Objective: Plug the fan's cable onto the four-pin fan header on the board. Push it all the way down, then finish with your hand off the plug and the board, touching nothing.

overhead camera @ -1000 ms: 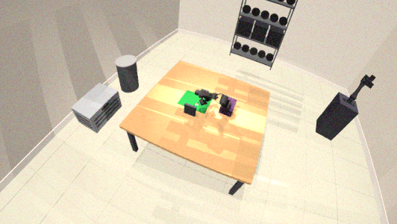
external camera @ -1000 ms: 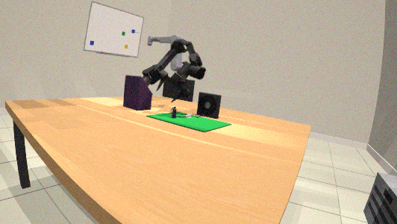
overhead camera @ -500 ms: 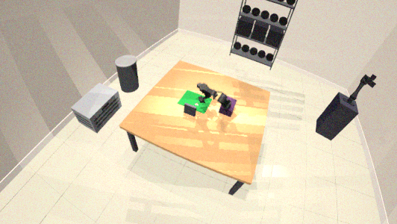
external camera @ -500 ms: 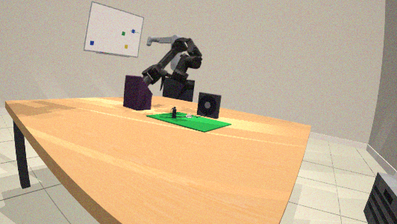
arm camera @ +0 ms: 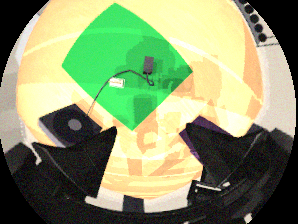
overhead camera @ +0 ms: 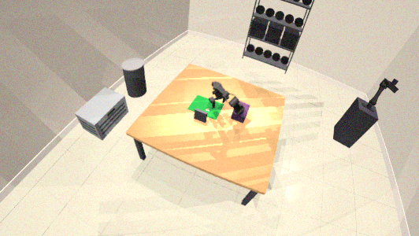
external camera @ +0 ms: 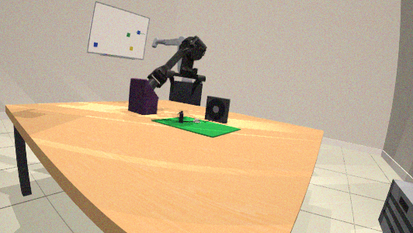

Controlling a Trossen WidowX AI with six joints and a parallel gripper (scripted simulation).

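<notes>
My gripper tip is 100 mm above the dark fan plug, 70 mm short of it and 60 mm to the left of it. The rest, counted from my gripper tip: green board (130 mm below, 130 mm ahead, 20 mm to the right); then black square fan (160 mm to the left, 80 mm ahead, 60 mm below).
</notes>
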